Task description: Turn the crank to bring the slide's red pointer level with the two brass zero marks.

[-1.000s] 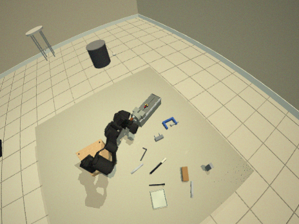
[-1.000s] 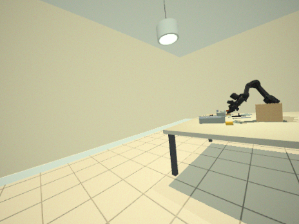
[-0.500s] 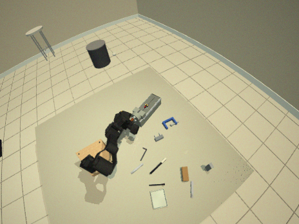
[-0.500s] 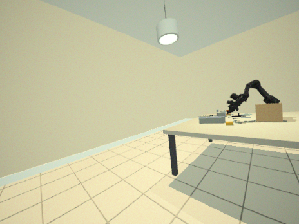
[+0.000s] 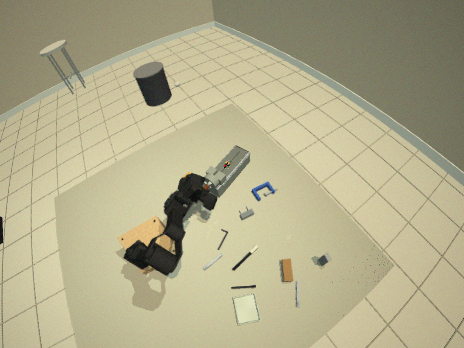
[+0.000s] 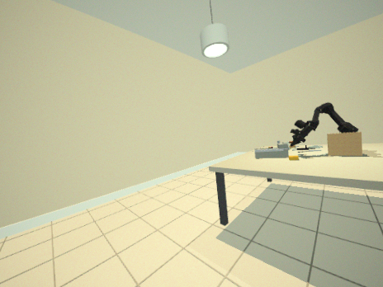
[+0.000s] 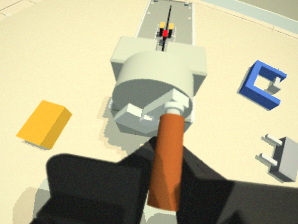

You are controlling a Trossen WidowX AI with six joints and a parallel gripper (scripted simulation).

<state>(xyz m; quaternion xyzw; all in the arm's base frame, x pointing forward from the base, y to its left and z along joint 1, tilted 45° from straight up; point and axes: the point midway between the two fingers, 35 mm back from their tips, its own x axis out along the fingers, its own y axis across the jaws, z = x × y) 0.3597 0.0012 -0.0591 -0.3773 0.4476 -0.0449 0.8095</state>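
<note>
Right now my gripper tip is 140 mm short of the red pointer and 50 mm to the right of it. From my gripper tip the other things lie so: grey clamp (170 mm to the right, 80 mm below, 80 mm ahead); brown crank handle (30 mm above, 20 mm behind); orange block (170 mm to the left, 70 mm below, 30 mm behind).
</note>
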